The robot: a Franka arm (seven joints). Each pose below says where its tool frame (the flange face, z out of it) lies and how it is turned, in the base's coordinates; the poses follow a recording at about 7 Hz.
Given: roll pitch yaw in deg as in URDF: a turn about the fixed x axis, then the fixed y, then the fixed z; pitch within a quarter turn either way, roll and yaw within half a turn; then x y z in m.
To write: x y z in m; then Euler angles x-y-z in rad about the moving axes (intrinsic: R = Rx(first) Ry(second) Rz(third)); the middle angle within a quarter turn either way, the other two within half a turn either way. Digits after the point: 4 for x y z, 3 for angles.
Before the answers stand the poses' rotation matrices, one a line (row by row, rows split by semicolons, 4 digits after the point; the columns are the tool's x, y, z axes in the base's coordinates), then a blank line. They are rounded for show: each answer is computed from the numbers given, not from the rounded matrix.
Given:
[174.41 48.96 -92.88 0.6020 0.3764 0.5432]
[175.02 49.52 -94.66 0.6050 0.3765 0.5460]
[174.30 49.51 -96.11 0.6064 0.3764 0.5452]
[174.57 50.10 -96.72 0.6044 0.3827 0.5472]
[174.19 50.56 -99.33 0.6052 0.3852 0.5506]
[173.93 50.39 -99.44 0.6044 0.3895 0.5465]
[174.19 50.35 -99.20 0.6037 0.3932 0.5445]
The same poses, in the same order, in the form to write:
-0.0330 -0.9977 -0.0596; -0.6558 -0.0234 0.7546; -0.7543 0.0640 -0.6535
-0.0527 -0.9983 -0.0250; -0.6470 0.0151 0.7623; -0.7606 0.0564 -0.6467
-0.0691 -0.9974 -0.0182; -0.6456 0.0308 0.7630; -0.7605 0.0645 -0.6461
-0.0751 -0.9972 -0.0046; -0.6370 0.0444 0.7695; -0.7672 0.0607 -0.6386
-0.1030 -0.9944 0.0247; -0.6269 0.0841 0.7746; -0.7723 0.0643 -0.6320
-0.1046 -0.9943 0.0213; -0.6289 0.0827 0.7731; -0.7704 0.0674 -0.6340
-0.1020 -0.9945 0.0225; -0.6299 0.0821 0.7723; -0.7700 0.0646 -0.6348

[0.6020 0.3764 0.5432 -2.284 -0.060 1.604]
[0.6050 0.3765 0.5460 -2.274 -0.025 1.624]
[0.6064 0.3764 0.5452 -2.273 -0.018 1.640]
[0.6044 0.3827 0.5472 -2.263 -0.005 1.646]
[0.6052 0.3852 0.5506 -2.255 0.025 1.674]
[0.6044 0.3895 0.5465 -2.258 0.021 1.676]
[0.6037 0.3932 0.5445 -2.259 0.023 1.673]

